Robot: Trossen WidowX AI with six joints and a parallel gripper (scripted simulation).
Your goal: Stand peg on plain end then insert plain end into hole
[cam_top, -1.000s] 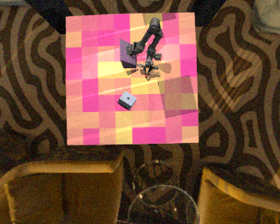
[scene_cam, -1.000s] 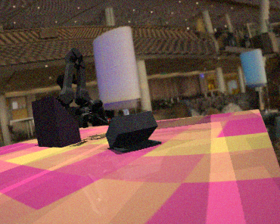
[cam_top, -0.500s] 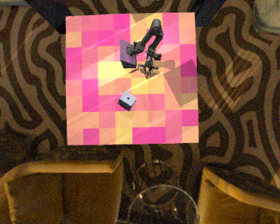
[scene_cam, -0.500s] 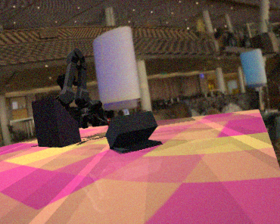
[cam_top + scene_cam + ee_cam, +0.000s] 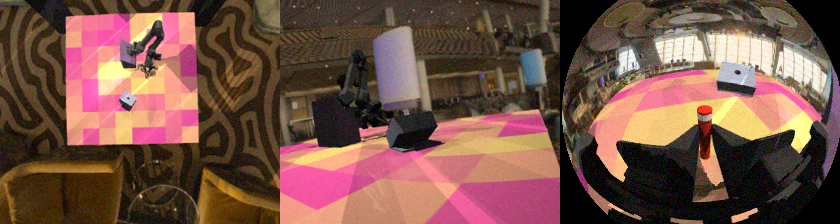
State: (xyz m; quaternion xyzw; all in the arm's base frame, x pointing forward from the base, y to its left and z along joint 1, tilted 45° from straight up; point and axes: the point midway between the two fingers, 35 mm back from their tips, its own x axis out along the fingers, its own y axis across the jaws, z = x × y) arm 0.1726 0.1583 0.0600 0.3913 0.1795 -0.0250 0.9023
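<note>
The red peg lies right at my gripper tip. Also, from my gripper tip: grey sloped panel: 220 mm ahead, 180 mm to the right, 10 mm below.
</note>
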